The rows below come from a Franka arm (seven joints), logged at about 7 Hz.
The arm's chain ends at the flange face. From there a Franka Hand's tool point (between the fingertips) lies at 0.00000 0.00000 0.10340 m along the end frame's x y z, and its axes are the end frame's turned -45 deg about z.
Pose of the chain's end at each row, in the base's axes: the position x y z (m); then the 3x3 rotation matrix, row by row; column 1 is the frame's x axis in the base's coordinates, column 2 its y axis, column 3 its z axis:
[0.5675 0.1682 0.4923], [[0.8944 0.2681 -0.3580], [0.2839 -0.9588 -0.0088], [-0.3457 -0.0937 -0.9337]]
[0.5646 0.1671 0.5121], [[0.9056 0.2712 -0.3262], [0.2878 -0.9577 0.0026], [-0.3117 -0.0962 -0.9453]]
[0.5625 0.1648 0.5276], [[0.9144 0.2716 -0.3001], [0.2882 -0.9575 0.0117], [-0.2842 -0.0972 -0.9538]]
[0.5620 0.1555 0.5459], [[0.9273 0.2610 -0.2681], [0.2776 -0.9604 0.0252], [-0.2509 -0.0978 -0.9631]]
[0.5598 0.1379 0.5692], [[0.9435 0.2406 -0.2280], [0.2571 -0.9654 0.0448], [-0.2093 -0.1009 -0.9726]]
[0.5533 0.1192 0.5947], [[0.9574 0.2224 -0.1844], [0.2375 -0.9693 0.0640], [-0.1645 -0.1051 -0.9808]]
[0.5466 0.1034 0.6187], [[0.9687 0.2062 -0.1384], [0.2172 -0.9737 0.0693], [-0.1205 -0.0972 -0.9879]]
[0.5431 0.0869 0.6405], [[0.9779 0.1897 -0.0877], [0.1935 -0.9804 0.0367], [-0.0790 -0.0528 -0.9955]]
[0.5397 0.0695 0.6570], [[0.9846 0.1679 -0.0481], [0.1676 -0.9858 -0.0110], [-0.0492 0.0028 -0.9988]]
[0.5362 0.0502 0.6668], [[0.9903 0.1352 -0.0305], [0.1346 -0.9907 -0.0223], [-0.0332 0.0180 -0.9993]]
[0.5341 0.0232 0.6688], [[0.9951 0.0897 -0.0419], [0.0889 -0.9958 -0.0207], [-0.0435 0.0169 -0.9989]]
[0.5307 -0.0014 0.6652], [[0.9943 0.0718 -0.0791], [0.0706 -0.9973 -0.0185], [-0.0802 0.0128 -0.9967]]
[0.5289 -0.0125 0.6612], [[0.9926 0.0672 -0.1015], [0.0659 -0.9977 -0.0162], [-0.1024 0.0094 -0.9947]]
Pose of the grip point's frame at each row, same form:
[0.5305 0.1673 0.3958], [[0.4429 0.8220 -0.3580], [0.8787 -0.4772 -0.0088], [-0.1782 -0.3107 -0.9337]]
[0.5309 0.1674 0.4144], [[0.4486 0.8321 -0.3262], [0.8807 -0.4737 0.0026], [-0.1524 -0.2884 -0.9453]]
[0.5315 0.1660 0.4290], [[0.4545 0.8386 -0.3001], [0.8808 -0.4733 0.0117], [-0.1322 -0.2697 -0.9538]]
[0.5343 0.1581 0.4463], [[0.4711 0.8403 -0.2681], [0.8754 -0.4828 0.0252], [-0.1083 -0.2466 -0.9631]]
[0.5362 0.1425 0.4686], [[0.4970 0.8373 -0.2280], [0.8644 -0.5008 0.0448], [-0.0767 -0.2193 -0.9726]]
[0.5342 0.1258 0.4933], [[0.5197 0.8342 -0.1844], [0.8533 -0.5175 0.0640], [-0.0420 -0.1906 -0.9808]]
[0.5323 0.1106 0.5166], [[0.5392 0.8308 -0.1384], [0.8421 -0.5349 0.0693], [-0.0165 -0.1539 -0.9879]]
[0.5340 0.0907 0.5376], [[0.5573 0.8256 -0.0877], [0.8301 -0.5564 0.0367], [-0.0185 -0.0932 -0.9955]]
[0.5347 0.0684 0.5537], [[0.5775 0.8149 -0.0481], [0.8156 -0.5786 -0.0110], [-0.0368 -0.0328 -0.9988]]
[0.5330 0.0479 0.5635], [[0.6046 0.7958 -0.0305], [0.7957 -0.6054 -0.0223], [-0.0362 -0.0107 -0.9993]]
[0.5298 0.0211 0.5655], [[0.6402 0.7671 -0.0419], [0.7670 -0.6413 -0.0207], [-0.0427 -0.0188 -0.9989]]
[0.5225 -0.0033 0.5621], [[0.6523 0.7538 -0.0791], [0.7551 -0.6553 -0.0185], [-0.0658 -0.0477 -0.9967]]
[0.5184 -0.0142 0.5583], [[0.6544 0.7494 -0.1015], [0.7521 -0.6589 -0.0162], [-0.0791 -0.0658 -0.9947]]

